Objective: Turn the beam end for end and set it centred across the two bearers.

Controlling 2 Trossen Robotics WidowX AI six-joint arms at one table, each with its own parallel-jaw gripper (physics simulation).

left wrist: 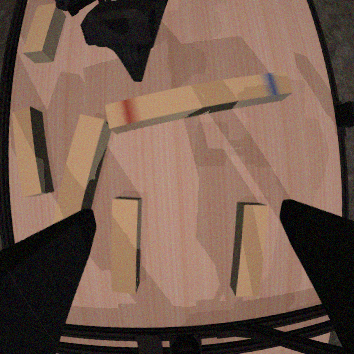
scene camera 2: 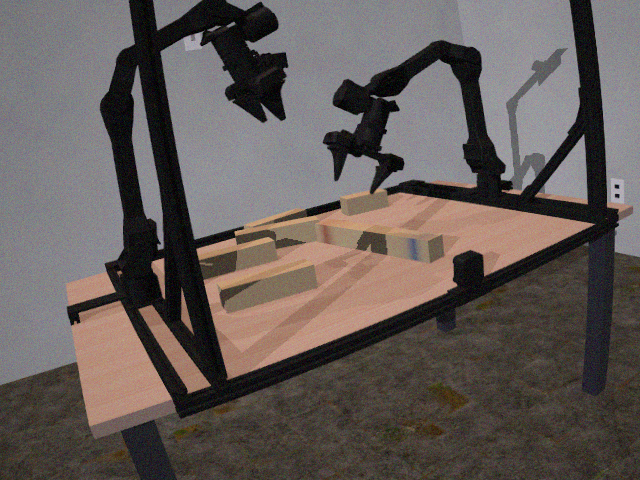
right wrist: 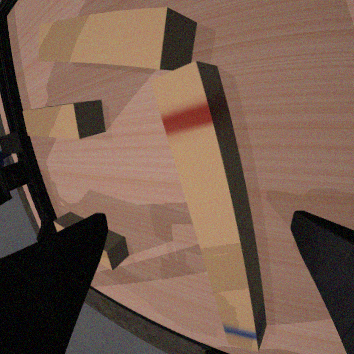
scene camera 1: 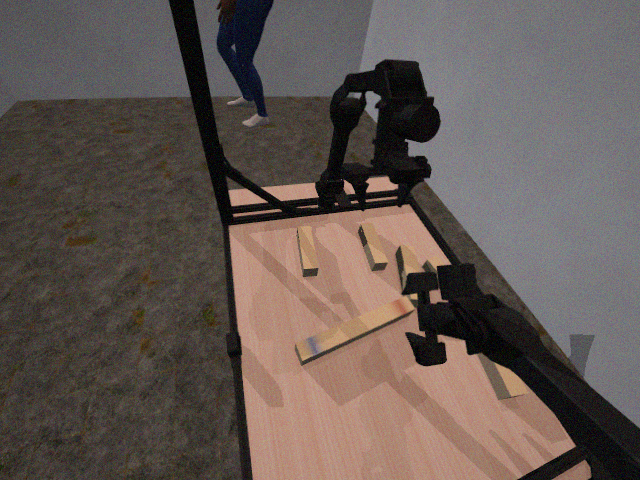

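Seen in the pictures: left gripper, fingertip midpoint: [left wrist: 188, 214] [scene camera 2: 274, 120] [scene camera 1: 381, 208]; right gripper, fingertip midpoint: [left wrist: 144, 62] [scene camera 2: 353, 187] [right wrist: 201, 222] [scene camera 1: 404, 313]; left arm's base at its link origin: [left wrist: 185, 345] [scene camera 2: 143, 301] [right wrist: 26, 170] [scene camera 1: 325, 203]; right arm's base at its link origin: [scene camera 2: 490, 195].
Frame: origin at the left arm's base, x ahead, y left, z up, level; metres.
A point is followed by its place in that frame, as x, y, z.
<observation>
The beam [scene camera 1: 356, 328] {0.493, -0.068, 0.025} [scene camera 2: 341, 234] {0.452, 0.018, 0.009} [left wrist: 172, 106] {0.467, -0.003, 0.025} [right wrist: 202, 185] {0.474, 0.016, 0.025}, with a red band near one end and a blue band near the other, lies flat on the table. One bearer [scene camera 1: 307, 250] {0.225, -0.130, 0.025} [scene camera 2: 273, 285] {0.211, -0.149, 0.008} [left wrist: 252, 250] {0.211, -0.128, 0.025} and the other bearer [scene camera 1: 373, 248] {0.258, 0.083, 0.025} [scene camera 2: 258, 253] {0.274, 0.069, 0.006} [left wrist: 125, 245] {0.236, 0.091, 0.025} [right wrist: 55, 121] {0.265, 0.092, 0.025} lie roughly parallel, apart from the beam. My right gripper [scene camera 1: 407, 314] {0.510, 0.034, 0.101} [scene camera 2: 355, 186] {0.510, 0.034, 0.101} [left wrist: 144, 62] {0.510, 0.034, 0.101} [right wrist: 201, 222] {0.510, 0.034, 0.101} is open and empty above the table near the beam's red end. My left gripper [scene camera 1: 382, 206] {0.328, -0.005, 0.279} [scene camera 2: 273, 119] {0.328, -0.005, 0.279} [left wrist: 188, 214] {0.328, -0.005, 0.279} is open and empty, high above the table.
A slanted block [scene camera 1: 408, 259] {0.326, 0.175, 0.031} [left wrist: 85, 145] {0.410, 0.148, 0.031} [right wrist: 120, 40] {0.418, 0.148, 0.031} lies very close to the beam's red end. Another block [left wrist: 27, 155] {0.404, 0.272, 0.025} lies beside it near the table edge, and a third block [scene camera 1: 509, 379] {0.707, 0.257, 0.028} [scene camera 2: 364, 203] {0.667, 0.244, 0.006} [left wrist: 41, 30] {0.668, 0.259, 0.028} lies farther along. A black post [scene camera 2: 467, 268] {0.443, -0.383, 0.019} stands on the frame.
</observation>
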